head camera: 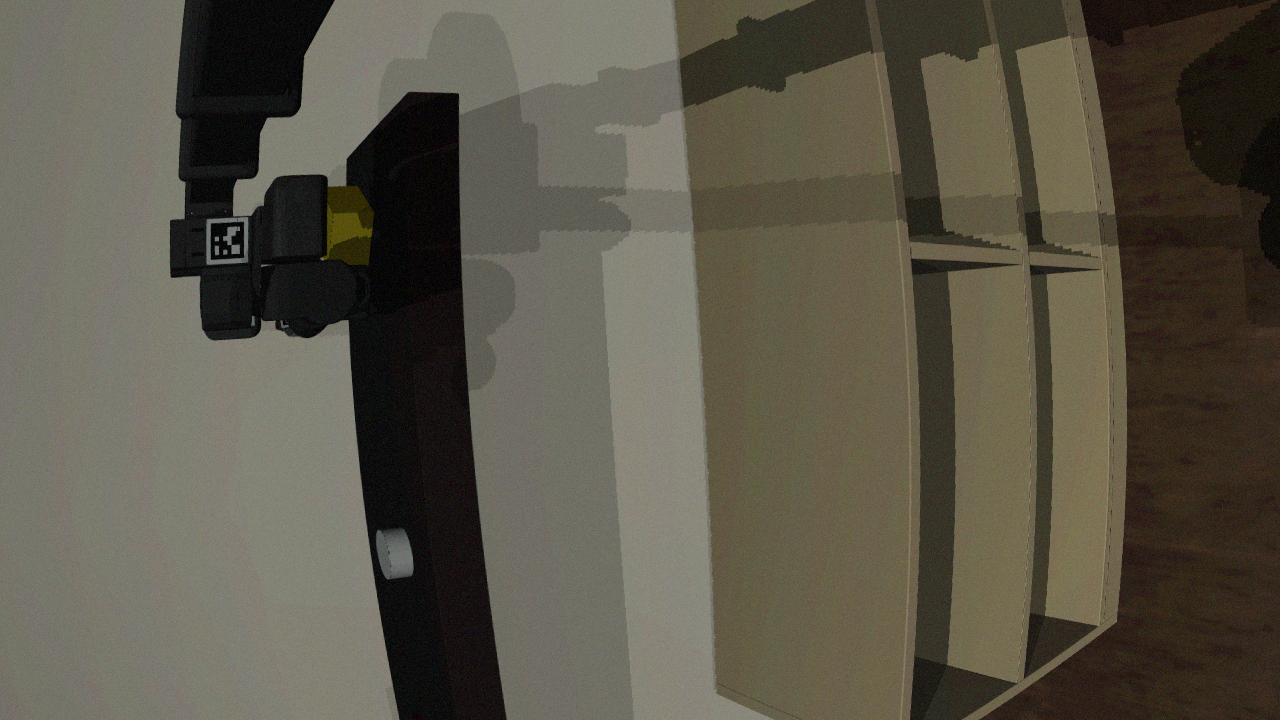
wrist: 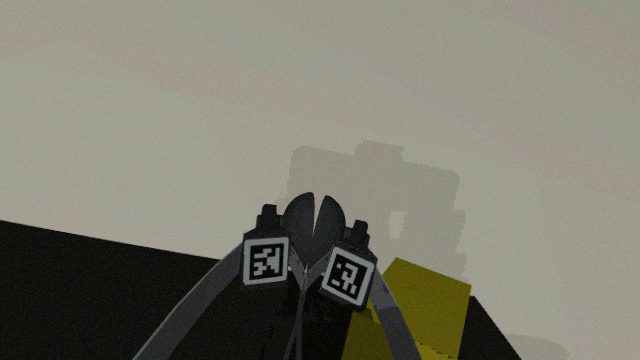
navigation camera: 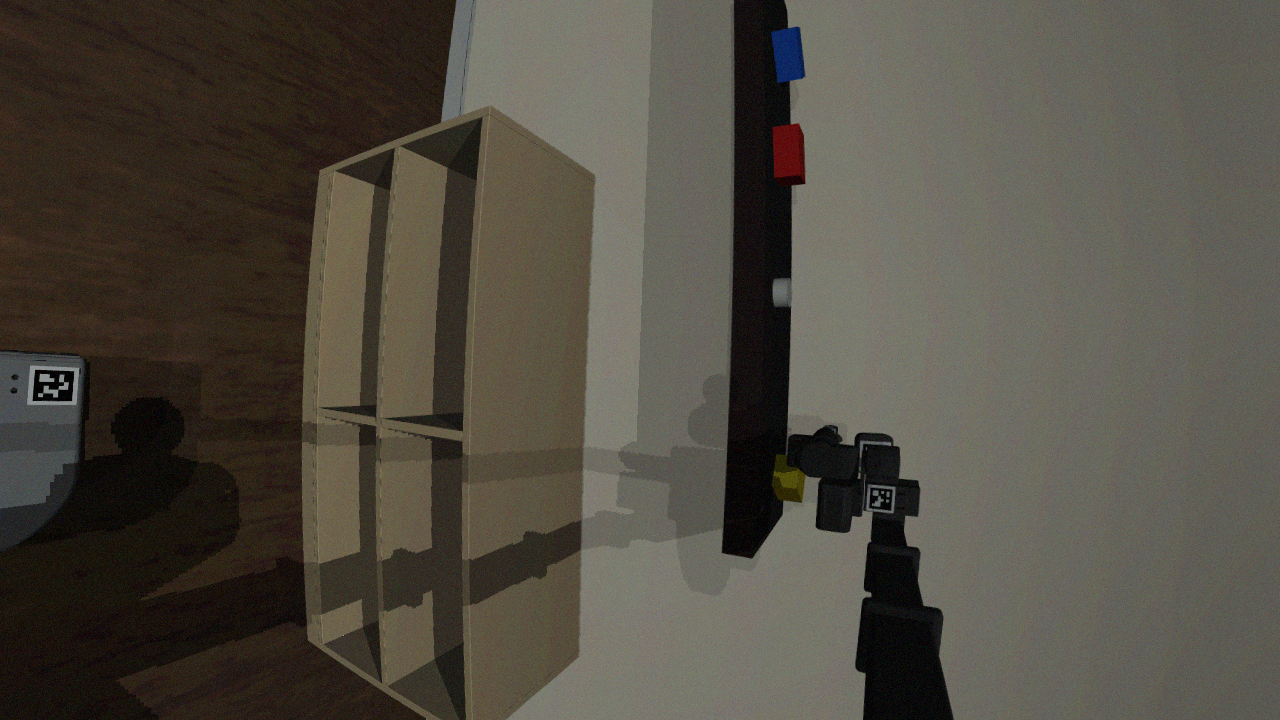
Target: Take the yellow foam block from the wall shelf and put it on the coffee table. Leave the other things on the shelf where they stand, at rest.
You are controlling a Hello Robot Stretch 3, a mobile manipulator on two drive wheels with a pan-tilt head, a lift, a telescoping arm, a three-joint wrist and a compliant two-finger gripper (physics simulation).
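Frame: origin at the robot's base, x left, y back, z up, level; metres.
Where they show: gripper, between the fingertips: point(wrist: 314, 219).
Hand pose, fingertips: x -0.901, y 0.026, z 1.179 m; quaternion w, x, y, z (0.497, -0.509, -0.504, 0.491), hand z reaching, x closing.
Things, the pixels of their top centre, and the offset from my fingertips. "*": a spot on its surface instead.
- yellow foam block, centre of its top: point(wrist: 420, 296) point(head camera: 323, 226) point(navigation camera: 801, 480) dx -0.019, dy +0.079, dz -0.050 m
- white cylinder, centre of its top: point(head camera: 383, 554) point(navigation camera: 789, 292) dx +0.075, dy -0.249, dz -0.071 m
- red block, centre of its top: point(navigation camera: 802, 154) dx +0.076, dy -0.495, dz -0.050 m
- blue block, centre of its top: point(navigation camera: 800, 52) dx +0.064, dy -0.711, dz -0.050 m
- beige cubby unit, a spot on its surface: point(head camera: 805, 402) * dx +0.121, dy -0.141, dz -0.569 m
The yellow foam block point(head camera: 349, 223) point(navigation camera: 787, 480) point(wrist: 432, 310) sits near one end of the black wall shelf point(head camera: 402, 402) point(navigation camera: 759, 358) point(wrist: 100, 290). My gripper point(wrist: 314, 219) is shut with no block between its fingertips. In the wrist view the block is to the right of the fingers, and the right finger's strip covers part of it. Whether that finger touches it is unclear. In the head view, wrist parts hide some of the block. The coffee table does not show in these views.
A white cylinder point(head camera: 395, 553) point(navigation camera: 781, 292), a red block point(navigation camera: 788, 154) and a blue block point(navigation camera: 787, 54) stand farther along the shelf. A beige cubby unit point(head camera: 805, 402) point(navigation camera: 528, 313) stands below it against the wall. Part of my base point(navigation camera: 35, 474) shows over the wooden floor.
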